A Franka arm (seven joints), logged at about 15 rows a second.
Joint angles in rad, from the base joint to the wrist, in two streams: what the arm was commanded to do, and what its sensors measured. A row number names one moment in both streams.
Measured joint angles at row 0: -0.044 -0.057 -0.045 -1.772 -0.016 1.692 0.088
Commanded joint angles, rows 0 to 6: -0.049 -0.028 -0.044 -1.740 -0.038 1.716 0.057; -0.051 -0.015 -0.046 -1.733 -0.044 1.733 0.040; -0.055 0.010 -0.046 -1.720 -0.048 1.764 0.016; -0.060 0.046 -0.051 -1.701 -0.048 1.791 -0.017; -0.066 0.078 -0.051 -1.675 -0.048 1.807 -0.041; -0.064 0.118 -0.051 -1.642 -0.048 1.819 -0.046; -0.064 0.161 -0.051 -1.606 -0.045 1.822 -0.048
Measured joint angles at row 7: -0.056 0.028 -0.050 -1.733 -0.032 1.811 -0.001
